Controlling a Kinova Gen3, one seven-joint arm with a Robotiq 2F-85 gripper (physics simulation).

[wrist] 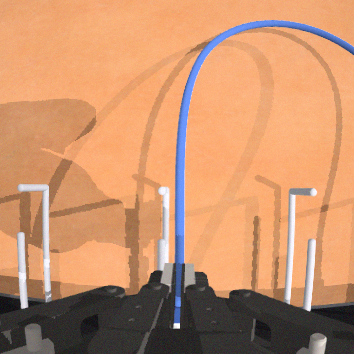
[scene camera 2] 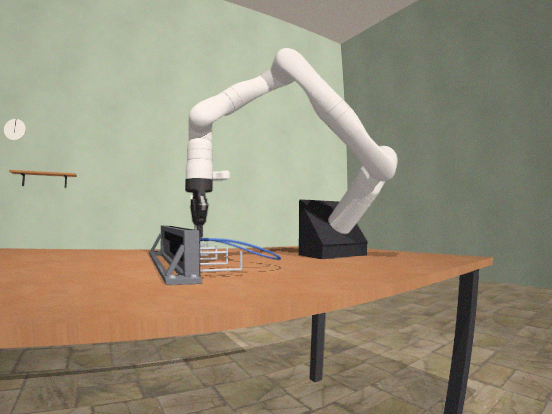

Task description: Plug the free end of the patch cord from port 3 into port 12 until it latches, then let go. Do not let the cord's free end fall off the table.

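Seen in the pictures: gripper, between the fingertips: [wrist: 178, 278]; arm's base, origin of its link: [scene camera 2: 339, 224].
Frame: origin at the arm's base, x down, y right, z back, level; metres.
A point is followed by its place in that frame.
Observation:
The blue patch cord [scene camera 2: 278, 258] @(y -0.105, x 0.088, z -0.354 m) [wrist: 181, 150] @(y 0.017, x 0.050, z -0.443 m) bends in a raised loop behind the grey patch panel [scene camera 2: 192, 257] @(y -0.187, x 0.064, z -0.624 m) and leaves the wrist view at the right. My gripper [scene camera 2: 200, 234] @(y 0.031, x 0.043, z -0.517 m) [wrist: 178, 278] @(y 0.031, x 0.043, z -0.517 m) is shut on the cord near its free end, low against the cord side of the panel. The white plug tip [wrist: 176, 326] @(y 0.037, x 0.041, z -0.547 m) shows between the dark finger parts in the wrist view, in line with the fingers. Whether the plug touches or sits in a port is hidden, and port numbers cannot be read.
White wire cord guides [scene camera 2: 241, 261] @(y -0.166, x 0.080, z -0.501 m) [wrist: 46, 225] @(y 0.135, x 0.096, z -0.478 m) [wrist: 290, 240] @(y -0.057, x 0.095, z -0.521 m) stick out from the panel's cord side, on both sides of the fingers. Another guide [wrist: 166, 220] @(y 0.037, x 0.095, z -0.488 m) stands close left of the cord. The black robot base [scene camera 2: 345, 250] @(y -0.053, x 0.090, z -0.028 m) stands on the wooden table [scene camera 2: 300, 285] @(y -0.313, x 0.113, z -0.460 m) to the right.

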